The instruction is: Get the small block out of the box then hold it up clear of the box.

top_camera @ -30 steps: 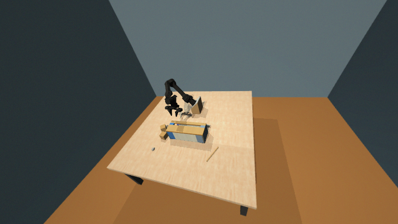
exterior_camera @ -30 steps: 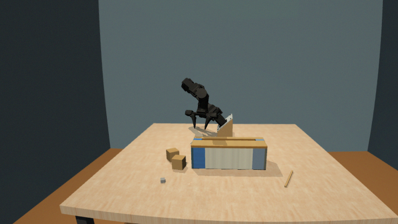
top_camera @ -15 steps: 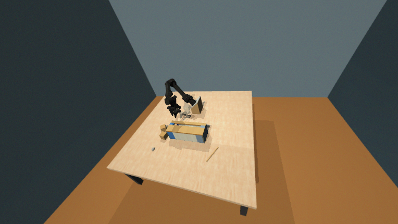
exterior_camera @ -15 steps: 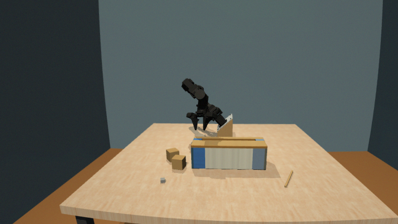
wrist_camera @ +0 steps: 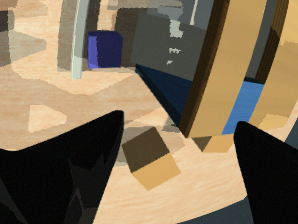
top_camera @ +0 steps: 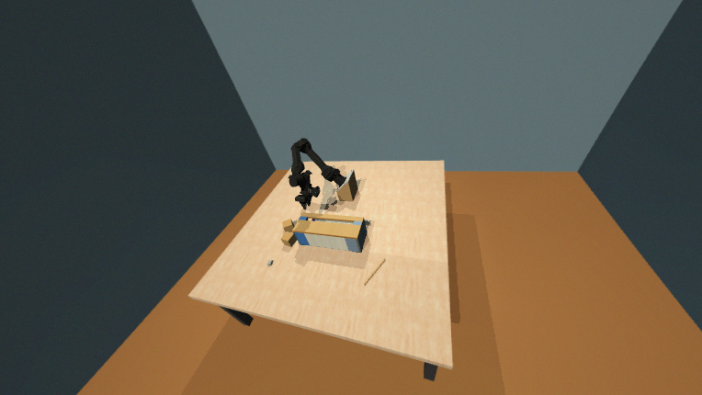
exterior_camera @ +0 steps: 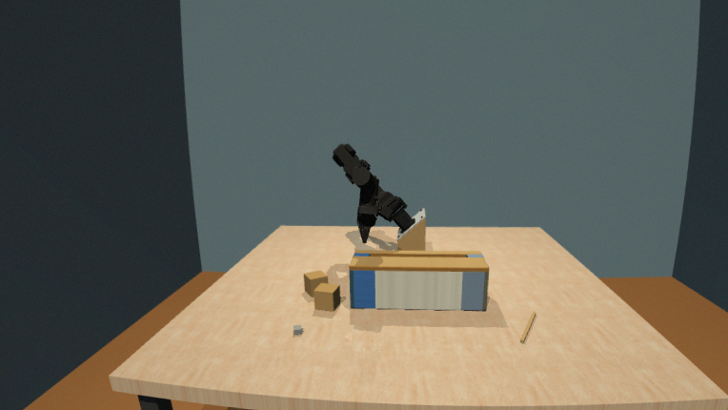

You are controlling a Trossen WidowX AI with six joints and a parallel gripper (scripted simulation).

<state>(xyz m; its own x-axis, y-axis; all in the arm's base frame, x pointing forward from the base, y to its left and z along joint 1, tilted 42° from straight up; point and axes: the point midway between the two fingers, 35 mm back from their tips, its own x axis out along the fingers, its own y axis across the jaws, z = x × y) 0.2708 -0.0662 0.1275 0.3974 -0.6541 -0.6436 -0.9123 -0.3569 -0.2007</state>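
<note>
My gripper tip is now 13 cm above the purple-blue block and 2 cm past it. Also, from my gripper tip: box: 17 cm to the left, 9 cm below, 5 cm ahead; then thin wooden stick: 45 cm to the left, 26 cm ahead, 14 cm below; then tiny grey cube: 31 cm ahead, 14 cm to the right, 14 cm below.
</note>
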